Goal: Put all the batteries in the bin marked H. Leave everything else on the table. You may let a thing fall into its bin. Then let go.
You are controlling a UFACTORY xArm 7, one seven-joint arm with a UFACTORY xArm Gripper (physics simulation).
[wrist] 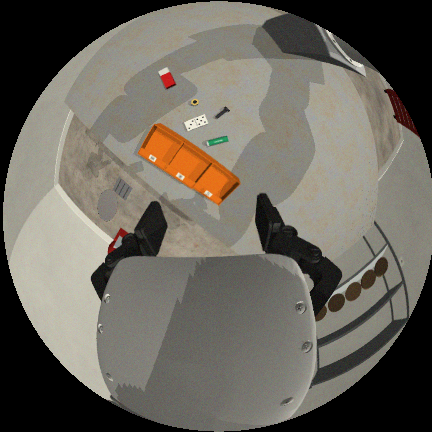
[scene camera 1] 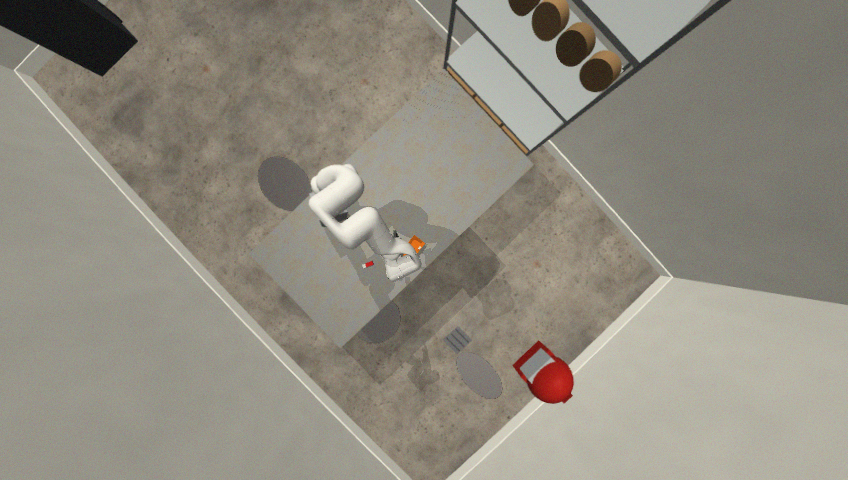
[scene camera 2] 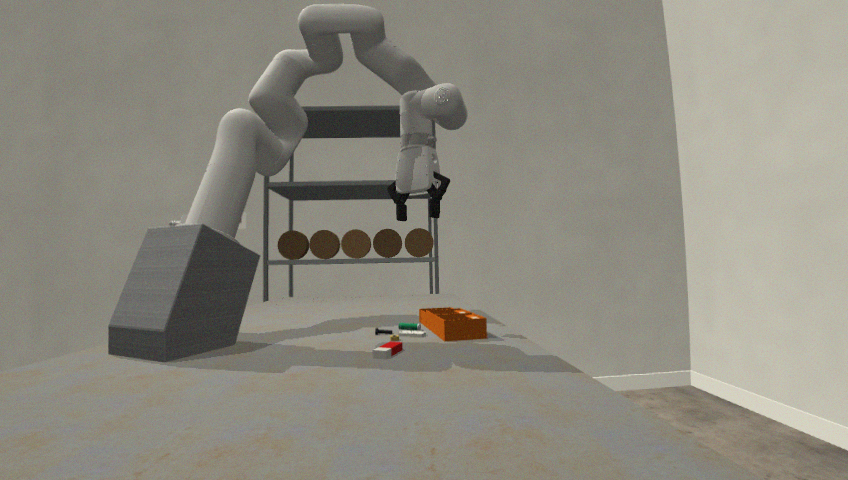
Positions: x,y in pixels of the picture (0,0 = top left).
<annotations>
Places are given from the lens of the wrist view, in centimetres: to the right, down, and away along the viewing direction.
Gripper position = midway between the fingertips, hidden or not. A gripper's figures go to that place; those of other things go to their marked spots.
gripper (wrist: 207,209): -1, 0, 13
orange three-part bin (wrist: 165,148): -13, -16, 31
</annotations>
